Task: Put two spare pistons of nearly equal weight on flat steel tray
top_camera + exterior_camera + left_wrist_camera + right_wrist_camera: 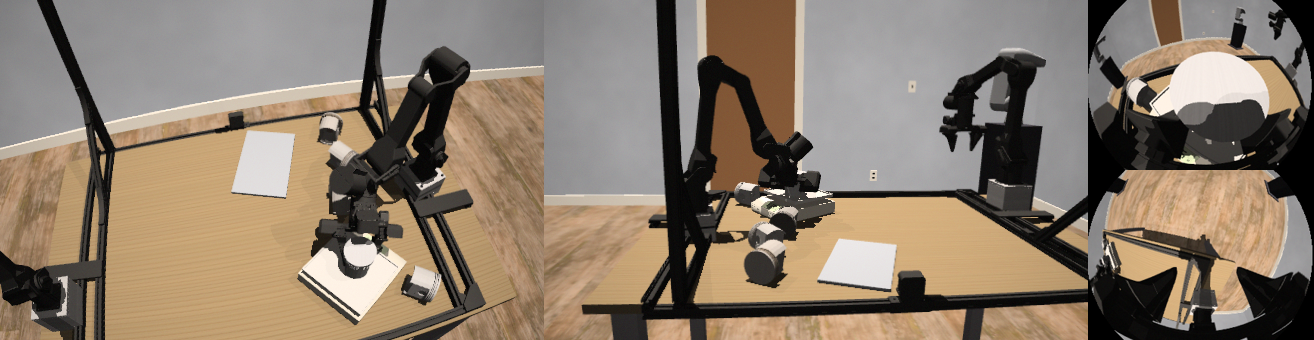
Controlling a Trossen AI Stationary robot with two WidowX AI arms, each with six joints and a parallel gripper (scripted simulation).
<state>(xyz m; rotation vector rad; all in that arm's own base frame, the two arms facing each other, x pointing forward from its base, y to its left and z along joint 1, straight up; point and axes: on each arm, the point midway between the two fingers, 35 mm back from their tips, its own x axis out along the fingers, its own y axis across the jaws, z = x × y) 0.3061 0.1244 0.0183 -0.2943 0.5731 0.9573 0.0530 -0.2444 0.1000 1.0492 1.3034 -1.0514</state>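
Now: the flat steel tray 400 mm behind my left hand, 70 mm to the right of it and 90 mm below it.
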